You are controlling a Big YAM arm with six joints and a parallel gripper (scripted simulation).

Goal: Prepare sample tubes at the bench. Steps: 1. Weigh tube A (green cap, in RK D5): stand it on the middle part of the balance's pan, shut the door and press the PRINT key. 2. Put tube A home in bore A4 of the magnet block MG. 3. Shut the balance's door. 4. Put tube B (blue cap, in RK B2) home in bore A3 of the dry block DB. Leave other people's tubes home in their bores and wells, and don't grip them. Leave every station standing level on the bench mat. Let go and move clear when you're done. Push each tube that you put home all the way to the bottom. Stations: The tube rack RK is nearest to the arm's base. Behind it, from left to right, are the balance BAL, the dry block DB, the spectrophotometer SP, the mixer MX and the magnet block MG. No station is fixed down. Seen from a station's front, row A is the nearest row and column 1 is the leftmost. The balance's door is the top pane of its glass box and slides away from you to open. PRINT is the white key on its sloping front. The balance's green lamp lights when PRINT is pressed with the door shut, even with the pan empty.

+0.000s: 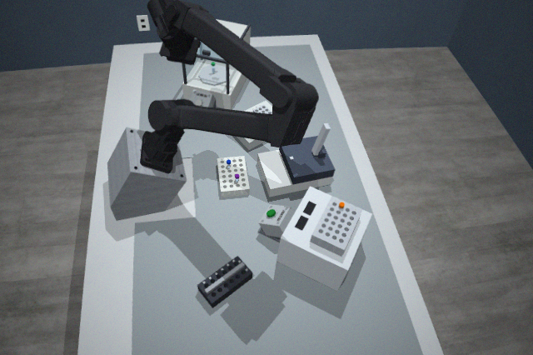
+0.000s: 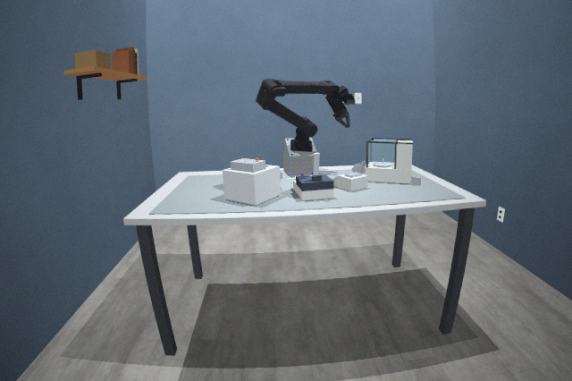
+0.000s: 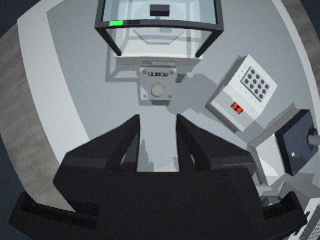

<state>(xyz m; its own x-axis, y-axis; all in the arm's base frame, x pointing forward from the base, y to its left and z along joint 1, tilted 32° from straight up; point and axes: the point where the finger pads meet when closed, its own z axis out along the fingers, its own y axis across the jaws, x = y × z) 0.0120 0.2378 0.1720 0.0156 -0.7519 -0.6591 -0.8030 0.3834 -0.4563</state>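
Right now the balance door is 15 cm to the left of my hand, 7 cm below it and 6 cm ahead of it. The rest, counted from my hand: white tube rack 26 cm below, 23 cm to the right, 12 cm ahead; then dry block DB 25 cm below, 21 cm ahead, 3 cm to the right; then tube B 25 cm below, 20 cm to the right, 11 cm ahead.
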